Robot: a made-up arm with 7 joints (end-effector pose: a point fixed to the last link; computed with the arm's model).
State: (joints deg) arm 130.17 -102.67 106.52 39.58 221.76 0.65 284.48
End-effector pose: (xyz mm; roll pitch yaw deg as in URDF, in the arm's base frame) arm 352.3 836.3 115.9 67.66 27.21 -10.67
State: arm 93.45 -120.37 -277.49 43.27 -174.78 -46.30 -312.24
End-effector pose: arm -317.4 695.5 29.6 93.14 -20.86 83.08
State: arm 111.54 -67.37 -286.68 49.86 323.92 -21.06 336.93
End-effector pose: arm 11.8 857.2 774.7 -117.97 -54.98 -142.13
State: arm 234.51 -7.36 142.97 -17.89 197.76 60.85 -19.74
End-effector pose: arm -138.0 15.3 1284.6 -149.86 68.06 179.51
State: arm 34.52 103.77 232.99 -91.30 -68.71 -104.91 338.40
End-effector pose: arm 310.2 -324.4 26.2 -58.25 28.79 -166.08
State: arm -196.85 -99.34 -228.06 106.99 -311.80 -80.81 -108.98
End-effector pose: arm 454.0 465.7 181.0 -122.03 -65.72 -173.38
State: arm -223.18 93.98 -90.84 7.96 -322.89 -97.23 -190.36
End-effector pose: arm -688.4 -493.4 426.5 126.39 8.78 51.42
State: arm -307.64 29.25 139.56 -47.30 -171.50 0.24 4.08
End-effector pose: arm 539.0 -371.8 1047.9 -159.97 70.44 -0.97
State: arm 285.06 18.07 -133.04 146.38 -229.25 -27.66 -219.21
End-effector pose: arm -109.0 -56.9 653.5 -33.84 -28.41 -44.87
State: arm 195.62 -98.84 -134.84 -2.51 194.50 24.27 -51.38
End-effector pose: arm 968.3 -192.5 308.0 -125.45 -80.53 132.08
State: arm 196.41 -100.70 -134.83 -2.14 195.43 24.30 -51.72
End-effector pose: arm 961.7 -206.0 273.2 -113.09 -81.86 118.99
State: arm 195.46 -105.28 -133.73 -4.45 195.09 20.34 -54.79
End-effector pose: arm 955.8 -183.6 200.5 -63.89 -85.97 69.40
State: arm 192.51 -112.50 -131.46 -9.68 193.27 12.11 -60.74
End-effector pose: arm 939.5 -118.1 92.8 21.29 -79.78 -16.04
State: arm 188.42 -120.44 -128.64 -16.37 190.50 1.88 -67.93
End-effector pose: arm 900.9 -28.3 -19.8 32.64 -67.89 -27.93
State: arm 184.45 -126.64 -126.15 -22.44 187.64 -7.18 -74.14
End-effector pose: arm 851.6 54.4 -102.1 34.56 -57.73 -30.52
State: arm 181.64 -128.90 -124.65 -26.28 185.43 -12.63 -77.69
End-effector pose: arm 825.6 108.3 -127.9 35.80 -52.67 -31.71
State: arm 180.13 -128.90 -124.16 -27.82 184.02 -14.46 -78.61
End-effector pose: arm 821.2 135.7 -124.7 37.21 -51.27 -32.25
